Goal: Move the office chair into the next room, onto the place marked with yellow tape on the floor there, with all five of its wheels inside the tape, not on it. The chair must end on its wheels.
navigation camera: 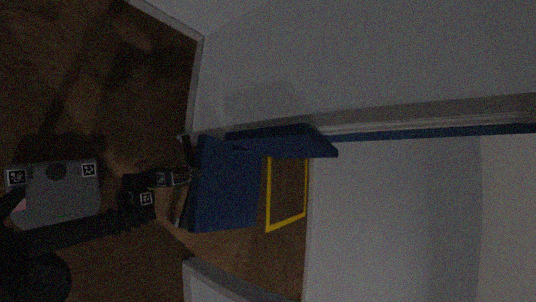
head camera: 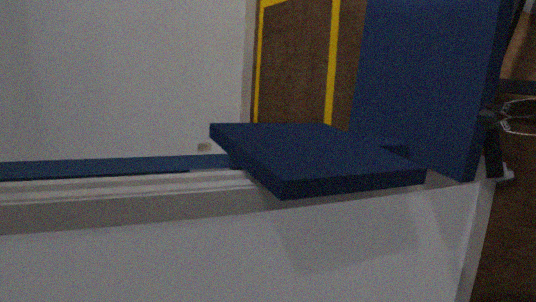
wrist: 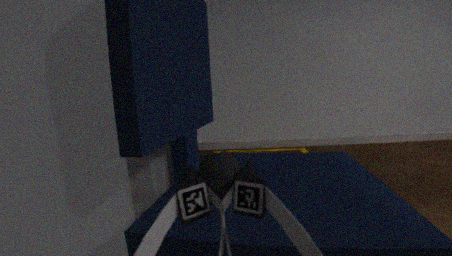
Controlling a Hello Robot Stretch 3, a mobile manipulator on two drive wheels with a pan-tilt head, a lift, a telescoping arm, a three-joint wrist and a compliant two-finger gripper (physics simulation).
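Note:
The blue office chair stands upright beside a pale wall. The head and navigation views are turned sideways. Its backrest is on the wall side. A dark leg and a caster show under the seat; the other wheels are hidden. My gripper is shut, with its fingertips close together at the near side of the seat; contact is unclear. Yellow tape marks the floor beyond the chair, partly hidden by it.
The pale wall runs close along the backrest. Another wall edge stands on the other side of the passage in the navigation view. A far wall rises beyond the tape. My base is on the brown floor.

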